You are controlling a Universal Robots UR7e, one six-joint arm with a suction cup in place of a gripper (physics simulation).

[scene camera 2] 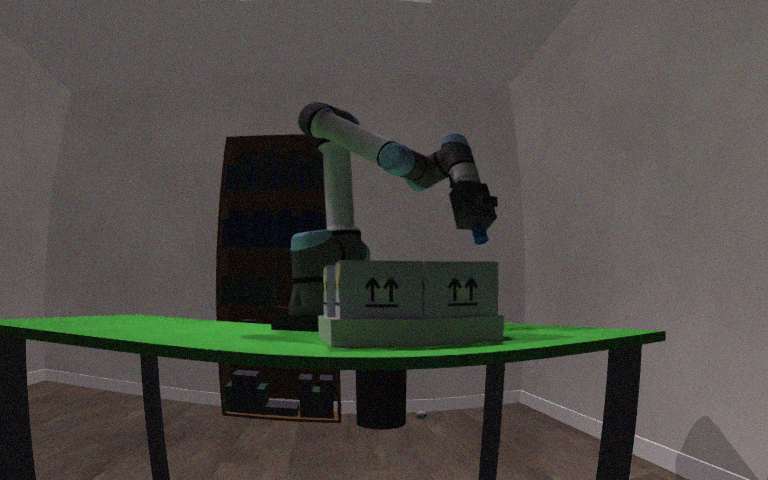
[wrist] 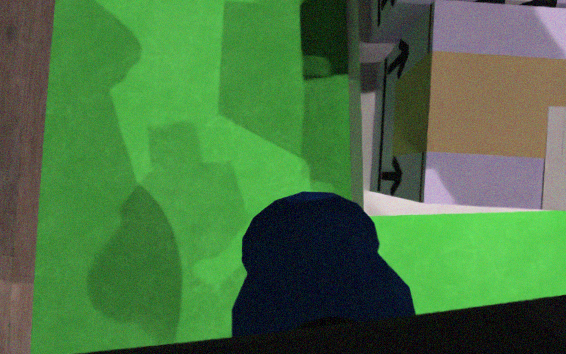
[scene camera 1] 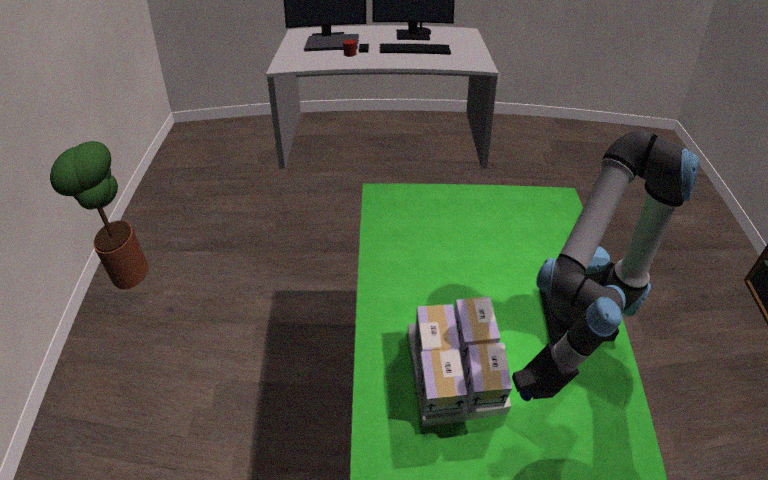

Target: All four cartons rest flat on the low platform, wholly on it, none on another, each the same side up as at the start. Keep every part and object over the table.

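Frame: origin at the arm's base, x ahead, y left, z up, level; metres.
Seen in the pictures: hand, tool point: [scene camera 2: 481, 240] [wrist: 310, 253] [scene camera 1: 525, 394]; arm's base, link origin: [scene camera 2: 315, 314] [scene camera 1: 572, 307].
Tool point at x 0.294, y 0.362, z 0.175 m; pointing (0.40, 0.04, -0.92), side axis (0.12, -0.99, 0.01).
Offsets run from my tool point to a thing's top centre. Level surfaces: height alone.
Four lilac cartons with tan bands and white labels rest flat, label side up, in two rows of two on the low grey platform {0.109 m ahead, 0.212 m right, 0.171 m down} [scene camera 1: 441, 420] [scene camera 2: 416, 332] [wrist: 355, 125]. In scene camera 1 they are the back left carton {0.165 m ahead, 0.278 m right, 0.069 m down} [scene camera 1: 444, 314], the back right carton {0.053 m ahead, 0.292 m right, 0.069 m down} [scene camera 1: 469, 320], the front left carton {0.172 m ahead, 0.133 m right, 0.069 m down} [scene camera 1: 433, 382] and the front right carton {0.050 m ahead, 0.134 m right, 0.069 m down} [scene camera 1: 480, 378]. None lies on another. Narrow gaps show between some of them. Up arrows show on their upright sides. My suction cup [scene camera 1: 526, 395] [scene camera 2: 480, 235] [wrist: 310, 220] is open and empty, tilted, in the air beside the front right carton, higher than the carton tops.
The platform stands on the green table {0.219 m down} [scene camera 1: 407, 237] [scene camera 2: 169, 333]. The arm's base [scene camera 2: 294, 322] stands behind the cartons in scene camera 2. A desk [scene camera 1: 385, 62] with monitors, a potted plant [scene camera 1: 121, 254] and a bookshelf [scene camera 2: 222, 271] stand away from the table.
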